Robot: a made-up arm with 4 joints. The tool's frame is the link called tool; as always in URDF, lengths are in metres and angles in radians. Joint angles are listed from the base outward.
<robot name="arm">
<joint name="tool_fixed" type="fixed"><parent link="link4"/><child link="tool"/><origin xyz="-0.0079 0.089 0.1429" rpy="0 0 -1.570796"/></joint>
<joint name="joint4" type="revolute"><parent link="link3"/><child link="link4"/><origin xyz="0.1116 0.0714 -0.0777" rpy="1.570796 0 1.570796"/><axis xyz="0 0 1"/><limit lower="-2.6" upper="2.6"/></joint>
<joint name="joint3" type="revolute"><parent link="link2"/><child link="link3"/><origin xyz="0.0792 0.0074 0.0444" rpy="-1.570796 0 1.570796"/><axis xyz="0 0 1"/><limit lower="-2.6" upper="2.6"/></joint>
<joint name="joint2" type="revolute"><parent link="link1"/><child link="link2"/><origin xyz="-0.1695 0.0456 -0.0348" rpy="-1.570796 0 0"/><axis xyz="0 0 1"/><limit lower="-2.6" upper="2.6"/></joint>
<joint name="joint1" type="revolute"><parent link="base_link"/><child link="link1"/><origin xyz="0 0 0.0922" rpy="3.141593 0 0"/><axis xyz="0 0 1"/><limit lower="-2.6" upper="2.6"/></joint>
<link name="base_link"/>
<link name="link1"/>
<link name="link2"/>
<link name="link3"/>
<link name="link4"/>
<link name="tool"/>
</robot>
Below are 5 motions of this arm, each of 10 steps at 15 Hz.
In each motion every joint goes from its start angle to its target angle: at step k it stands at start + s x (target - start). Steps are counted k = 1, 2, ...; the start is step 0. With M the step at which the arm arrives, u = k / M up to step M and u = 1 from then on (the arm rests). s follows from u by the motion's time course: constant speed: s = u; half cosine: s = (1 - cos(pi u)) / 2; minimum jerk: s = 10 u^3 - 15 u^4 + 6 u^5.
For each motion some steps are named. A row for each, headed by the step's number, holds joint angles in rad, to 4 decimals.
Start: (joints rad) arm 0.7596 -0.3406 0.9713 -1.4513
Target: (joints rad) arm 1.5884 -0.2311 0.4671 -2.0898
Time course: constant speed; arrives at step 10
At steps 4, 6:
4: 1.0911 -0.2968 0.7696 -1.7067
6: 1.2569 -0.2749 0.6688 -1.8344

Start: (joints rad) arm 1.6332 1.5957 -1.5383 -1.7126
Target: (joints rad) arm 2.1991 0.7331 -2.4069 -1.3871
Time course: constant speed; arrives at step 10
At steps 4, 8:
4: 1.8596 1.2507 -1.8857 -1.5824
8: 2.0859 0.9056 -2.2332 -1.4522

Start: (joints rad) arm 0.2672 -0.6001 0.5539 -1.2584
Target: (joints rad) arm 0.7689 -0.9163 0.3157 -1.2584
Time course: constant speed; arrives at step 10
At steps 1, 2, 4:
1: 0.3174 -0.6317 0.5301 -1.2584
2: 0.3675 -0.6633 0.5063 -1.2584
4: 0.4679 -0.7266 0.4586 -1.2584

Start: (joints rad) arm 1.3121 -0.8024 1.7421 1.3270
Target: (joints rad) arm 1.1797 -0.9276 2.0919 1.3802
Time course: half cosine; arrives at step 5
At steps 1, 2, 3, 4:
1: 1.2995 -0.8144 1.7755 1.3321
2: 1.2664 -0.8457 1.8630 1.3454
3: 1.2254 -0.8843 1.9710 1.3618
4: 1.1923 -0.9156 2.0585 1.3751

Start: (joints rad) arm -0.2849 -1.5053 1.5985 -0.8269
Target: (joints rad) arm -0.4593 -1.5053 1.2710 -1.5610
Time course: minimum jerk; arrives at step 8
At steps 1, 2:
1: -0.2877 -1.5053 1.5932 -0.8387
2: -0.3030 -1.5053 1.5646 -0.9029

